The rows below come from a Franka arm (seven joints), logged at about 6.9 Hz.
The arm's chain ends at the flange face. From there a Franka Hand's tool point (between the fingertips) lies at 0.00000 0.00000 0.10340 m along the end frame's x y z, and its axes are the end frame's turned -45 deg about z.
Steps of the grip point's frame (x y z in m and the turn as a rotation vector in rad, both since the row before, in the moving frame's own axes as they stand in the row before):
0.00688 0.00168 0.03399 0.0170 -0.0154 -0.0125
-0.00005 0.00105 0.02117 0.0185 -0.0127 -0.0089
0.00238 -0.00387 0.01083 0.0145 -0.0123 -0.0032
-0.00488 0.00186 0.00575 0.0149 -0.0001 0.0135
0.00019 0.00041 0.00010 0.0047 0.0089 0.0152
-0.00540 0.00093 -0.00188 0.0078 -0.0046 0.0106
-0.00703 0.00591 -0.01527 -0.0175 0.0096 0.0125
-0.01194 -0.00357 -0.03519 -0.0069 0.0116 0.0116
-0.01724 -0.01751 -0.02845 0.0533 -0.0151 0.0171
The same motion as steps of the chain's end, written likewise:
0.00842 -0.00357 0.03402 0.0011 -0.0229 -0.0125
0.00299 0.00119 0.02120 0.0041 -0.0221 -0.0089
0.00091 -0.00426 0.01085 0.0016 -0.0190 -0.0032
-0.00105 0.00586 0.00576 0.0105 -0.0106 0.0135
0.00011 0.00115 0.00011 0.0096 0.0030 0.0152
-0.00226 0.00471 -0.00188 0.0023 -0.0088 0.0106
-0.00277 0.00856 -0.01525 -0.0056 0.0192 0.0125
-0.01232 0.00625 -0.03518 0.0033 0.0131 0.0116
-0.01960 0.00264 -0.02829 0.0270 -0.0484 0.0171

